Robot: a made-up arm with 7 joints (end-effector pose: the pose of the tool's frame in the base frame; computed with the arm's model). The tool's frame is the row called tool. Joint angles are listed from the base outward.
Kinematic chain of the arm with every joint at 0, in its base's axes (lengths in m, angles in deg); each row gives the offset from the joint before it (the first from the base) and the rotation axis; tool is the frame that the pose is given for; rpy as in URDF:
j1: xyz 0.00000 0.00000 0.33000 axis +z
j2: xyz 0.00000 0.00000 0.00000 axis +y
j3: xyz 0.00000 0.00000 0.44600 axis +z
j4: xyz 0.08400 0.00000 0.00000 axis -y
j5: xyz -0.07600 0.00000 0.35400 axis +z
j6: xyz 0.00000 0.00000 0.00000 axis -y
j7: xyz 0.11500 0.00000 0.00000 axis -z
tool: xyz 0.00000 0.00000 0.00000 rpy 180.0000 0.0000 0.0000
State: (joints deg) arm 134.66 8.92 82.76 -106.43 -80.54 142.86 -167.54
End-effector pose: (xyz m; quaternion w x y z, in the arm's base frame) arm -0.4001 -0.3395 0.7424 0.3175 -0.6715 -0.5103 0.4333
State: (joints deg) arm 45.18 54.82 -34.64 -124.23 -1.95 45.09 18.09
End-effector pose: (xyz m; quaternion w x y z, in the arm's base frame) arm 0.4396 0.0834 0.1480 0.4225 0.4269 -0.1902 -0.7766
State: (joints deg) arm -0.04 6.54 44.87 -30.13 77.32 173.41 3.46
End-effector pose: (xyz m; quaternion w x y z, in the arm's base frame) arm 0.2983 0.0484 1.1155 0.8580 -0.2989 0.0814 -0.4097
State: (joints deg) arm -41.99 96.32 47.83 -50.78 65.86 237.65 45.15
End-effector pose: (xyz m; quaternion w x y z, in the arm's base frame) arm 0.5753 -0.3501 0.0669 0.1138 0.1103 0.9330 -0.3230
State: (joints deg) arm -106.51 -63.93 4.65 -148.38 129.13 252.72 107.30
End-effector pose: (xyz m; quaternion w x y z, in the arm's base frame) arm 0.0304 0.1217 0.6804 0.1877 0.8499 -0.1892 -0.4547
